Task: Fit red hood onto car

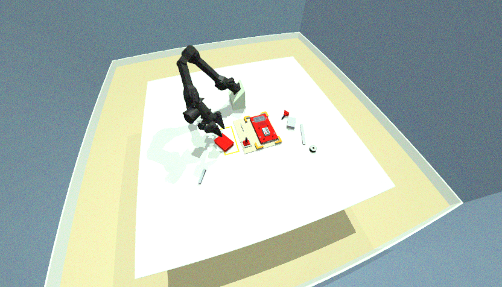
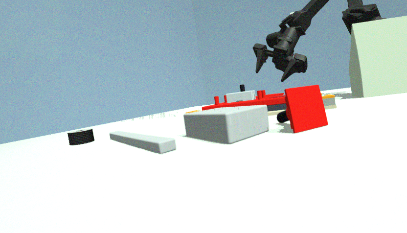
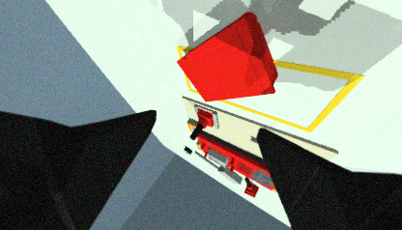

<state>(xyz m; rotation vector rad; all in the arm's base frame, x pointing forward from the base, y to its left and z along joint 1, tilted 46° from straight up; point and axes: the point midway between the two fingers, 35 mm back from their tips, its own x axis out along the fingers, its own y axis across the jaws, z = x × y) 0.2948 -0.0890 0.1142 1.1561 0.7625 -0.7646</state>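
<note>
Right now my gripper tip is 2 cm short of the red hood, 1 cm to the left of it and 6 cm above it. Round my gripper tip: black wheel 16 cm ahead, 49 cm to the left, 7 cm below; then grey engine block 1 cm ahead, 25 cm to the left, 6 cm below; then grey bar 5 cm ahead, 47 cm to the left, 8 cm below.
</note>
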